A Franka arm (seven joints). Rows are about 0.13 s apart.
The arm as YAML. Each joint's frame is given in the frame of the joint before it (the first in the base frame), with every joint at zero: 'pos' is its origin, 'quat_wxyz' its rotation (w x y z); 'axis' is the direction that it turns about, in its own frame. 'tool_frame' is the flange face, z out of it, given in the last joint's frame.
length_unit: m
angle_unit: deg
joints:
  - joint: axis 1
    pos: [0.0, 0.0, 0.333]
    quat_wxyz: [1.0, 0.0, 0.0, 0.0]
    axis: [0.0, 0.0, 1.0]
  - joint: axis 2
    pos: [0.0, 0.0, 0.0]
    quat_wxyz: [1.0, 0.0, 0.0, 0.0]
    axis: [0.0, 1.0, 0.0]
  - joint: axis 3
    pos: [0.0, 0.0, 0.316]
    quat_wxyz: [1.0, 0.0, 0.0, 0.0]
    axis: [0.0, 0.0, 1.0]
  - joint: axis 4
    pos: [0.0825, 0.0, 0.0]
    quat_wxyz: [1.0, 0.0, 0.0, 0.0]
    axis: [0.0, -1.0, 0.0]
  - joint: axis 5
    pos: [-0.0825, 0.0, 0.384]
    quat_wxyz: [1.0, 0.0, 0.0, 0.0]
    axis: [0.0, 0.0, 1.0]
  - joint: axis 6
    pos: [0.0, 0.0, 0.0]
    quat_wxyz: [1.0, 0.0, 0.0, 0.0]
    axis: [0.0, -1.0, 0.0]
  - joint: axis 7
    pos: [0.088, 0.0, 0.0]
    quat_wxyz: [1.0, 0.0, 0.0, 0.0]
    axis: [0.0, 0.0, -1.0]
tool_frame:
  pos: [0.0, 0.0, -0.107]
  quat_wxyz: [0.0, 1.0, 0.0, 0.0]
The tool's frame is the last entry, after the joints.
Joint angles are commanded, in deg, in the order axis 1, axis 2, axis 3, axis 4, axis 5, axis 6, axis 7. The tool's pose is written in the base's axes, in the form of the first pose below.
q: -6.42 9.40 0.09 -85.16 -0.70 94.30 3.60
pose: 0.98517 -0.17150 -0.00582; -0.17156 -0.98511 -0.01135; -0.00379 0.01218 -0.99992; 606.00 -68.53 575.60
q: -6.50 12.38 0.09 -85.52 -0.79 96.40 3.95
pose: 0.98365 -0.17797 -0.02749; -0.17831 -0.98392 -0.01036; -0.02521 0.01509 -0.99957; 621.13 -71.21 543.64
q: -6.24 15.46 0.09 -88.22 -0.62 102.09 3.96
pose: 0.98450 -0.17304 -0.02866; -0.17331 -0.98484 -0.00713; -0.02699 0.01199 -0.99956; 637.56 -69.74 495.52
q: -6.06 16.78 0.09 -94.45 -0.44 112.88 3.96
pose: 0.98509 -0.16974 0.02796; -0.16954 -0.98548 -0.00958; 0.02918 0.00470 -0.99956; 645.49 -68.09 445.16
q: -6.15 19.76 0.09 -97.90 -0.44 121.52 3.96
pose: 0.98314 -0.17042 0.06632; -0.16992 -0.98537 -0.01310; 0.06758 0.00161 -0.99771; 654.17 -69.89 396.48
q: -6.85 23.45 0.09 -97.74 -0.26 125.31 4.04
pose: 0.98017 -0.18502 0.07099; -0.18467 -0.98273 -0.01152; 0.07189 -0.00181 -0.99741; 663.44 -78.91 361.38
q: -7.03 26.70 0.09 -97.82 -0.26 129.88 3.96
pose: 0.97811 -0.18644 0.09240; -0.18594 -0.98246 -0.01406; 0.09340 -0.00343 -0.99562; 671.46 -81.96 330.29
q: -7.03 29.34 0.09 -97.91 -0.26 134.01 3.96
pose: 0.97559 -0.18612 0.11655; -0.18544 -0.98251 -0.01673; 0.11762 -0.00529 -0.99304; 677.32 -82.63 305.38
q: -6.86 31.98 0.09 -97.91 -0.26 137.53 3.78
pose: 0.97482 -0.17989 0.13176; -0.17910 -0.98367 -0.01793; 0.13283 -0.00612 -0.99112; 681.52 -81.06 280.03
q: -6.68 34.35 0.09 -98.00 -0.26 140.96 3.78
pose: 0.97303 -0.17653 0.14849; -0.17564 -0.98427 -0.01919; 0.14954 -0.00741 -0.98873; 684.25 -79.17 257.01
